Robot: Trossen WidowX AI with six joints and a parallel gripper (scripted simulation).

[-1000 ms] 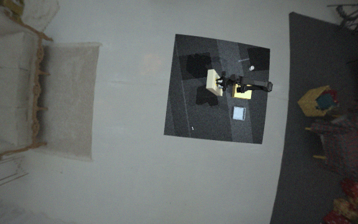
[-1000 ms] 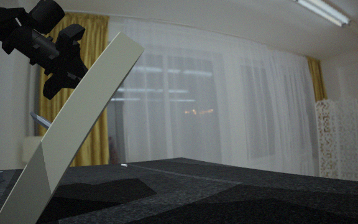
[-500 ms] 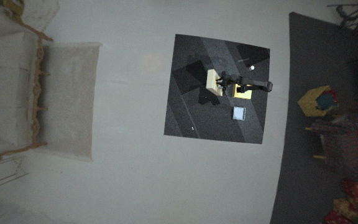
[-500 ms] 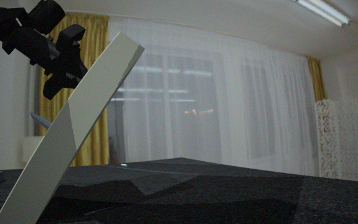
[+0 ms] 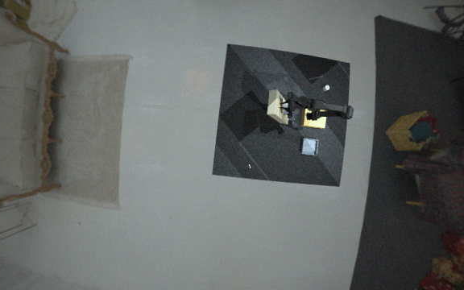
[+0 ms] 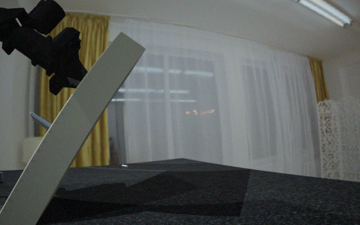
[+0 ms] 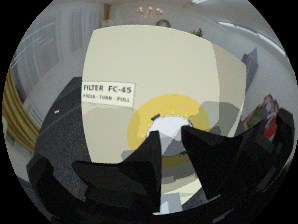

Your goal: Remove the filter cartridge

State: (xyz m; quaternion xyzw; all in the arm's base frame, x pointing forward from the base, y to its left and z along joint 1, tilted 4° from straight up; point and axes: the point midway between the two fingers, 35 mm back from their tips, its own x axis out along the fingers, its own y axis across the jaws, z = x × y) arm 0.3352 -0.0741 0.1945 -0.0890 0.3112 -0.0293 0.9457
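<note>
The white filter cartridge lies 10 mm ahead of my gripper tip and 10 mm below it. The rest, counted from my gripper tip: cream service panel: 40 mm behind, 10 mm to the left, 80 mm below; then pale blue tray: 360 mm behind, 350 mm to the left, 240 mm below.
</note>
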